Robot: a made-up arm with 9 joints. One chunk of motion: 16 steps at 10 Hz.
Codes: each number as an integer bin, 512 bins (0 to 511) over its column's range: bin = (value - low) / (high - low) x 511, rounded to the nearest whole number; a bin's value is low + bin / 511 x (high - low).
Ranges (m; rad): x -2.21..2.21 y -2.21..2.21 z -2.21..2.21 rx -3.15..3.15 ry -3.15..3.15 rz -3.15..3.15
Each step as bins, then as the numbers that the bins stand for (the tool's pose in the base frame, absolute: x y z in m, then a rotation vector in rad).
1 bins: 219 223 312 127 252 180
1 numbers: -0.3157 -0.2811 0.4887 -1.5842 -0.0432 -0.9308
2 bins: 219 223 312 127 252 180
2 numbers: -0.3157 -0.2811 0.4887 -1.5842 -0.0432 -0.9308
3 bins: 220 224 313 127 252 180
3 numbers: -0.3071 -0.2725 0.4974 -1.5842 -0.0432 -0.9308
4 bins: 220 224 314 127 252 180
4 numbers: -0.3071 -0.2725 0.5060 -1.5842 -0.0432 -0.9308
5 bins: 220 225 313 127 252 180
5 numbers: -0.3071 -0.2638 0.4974 -1.5842 -0.0432 -0.9308
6 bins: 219 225 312 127 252 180
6 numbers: -0.3157 -0.2638 0.4887 -1.5842 -0.0432 -0.9308
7 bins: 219 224 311 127 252 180
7 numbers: -0.3157 -0.2725 0.4801 -1.5842 -0.0432 -0.9308
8 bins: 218 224 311 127 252 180
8 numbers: -0.3244 -0.2725 0.4801 -1.5842 -0.0432 -0.9308
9 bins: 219 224 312 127 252 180
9 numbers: -0.3157 -0.2725 0.4887 -1.5842 -0.0432 -0.9308
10 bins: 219 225 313 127 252 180
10 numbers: -0.3157 -0.2638 0.4974 -1.5842 -0.0432 -0.9308
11 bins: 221 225 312 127 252 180
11 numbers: -0.2984 -0.2638 0.4887 -1.5842 -0.0432 -0.9308
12 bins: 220 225 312 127 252 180
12 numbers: -0.3071 -0.2638 0.4887 -1.5842 -0.0432 -0.9308
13 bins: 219 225 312 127 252 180
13 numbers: -0.3157 -0.2638 0.4887 -1.5842 -0.0432 -0.9308
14 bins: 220 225 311 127 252 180
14 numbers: -0.3071 -0.2638 0.4801 -1.5842 -0.0432 -0.9308
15 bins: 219 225 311 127 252 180
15 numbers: -0.3157 -0.2638 0.4801 -1.5842 -0.0432 -0.9308
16 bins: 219 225 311 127 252 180
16 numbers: -0.3157 -0.2638 0.4801 -1.5842 -0.0432 -0.9308
